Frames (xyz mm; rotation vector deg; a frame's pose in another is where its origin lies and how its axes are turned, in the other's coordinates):
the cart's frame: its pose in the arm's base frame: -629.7 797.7 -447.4 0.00 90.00 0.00
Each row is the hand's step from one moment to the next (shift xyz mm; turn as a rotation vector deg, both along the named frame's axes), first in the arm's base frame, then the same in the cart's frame.
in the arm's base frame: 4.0 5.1 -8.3 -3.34 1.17 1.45
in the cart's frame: 8.3 5.1 4.0 -1.45 1.17 -3.34
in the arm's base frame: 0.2 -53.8 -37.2 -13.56 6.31 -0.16
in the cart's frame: 37.2 -53.8 0.2 0.16 6.31 -13.56
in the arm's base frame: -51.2 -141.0 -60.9 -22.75 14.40 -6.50
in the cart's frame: 60.9 -141.0 -51.2 6.50 14.40 -22.75
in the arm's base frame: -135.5 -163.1 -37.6 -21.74 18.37 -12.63
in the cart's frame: 37.6 -163.1 -135.5 12.63 18.37 -21.74
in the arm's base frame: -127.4 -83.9 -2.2 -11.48 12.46 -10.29
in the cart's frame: 2.2 -83.9 -127.4 10.29 12.46 -11.48
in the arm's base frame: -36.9 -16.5 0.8 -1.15 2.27 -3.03
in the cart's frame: -0.8 -16.5 -36.9 3.03 2.27 -1.15
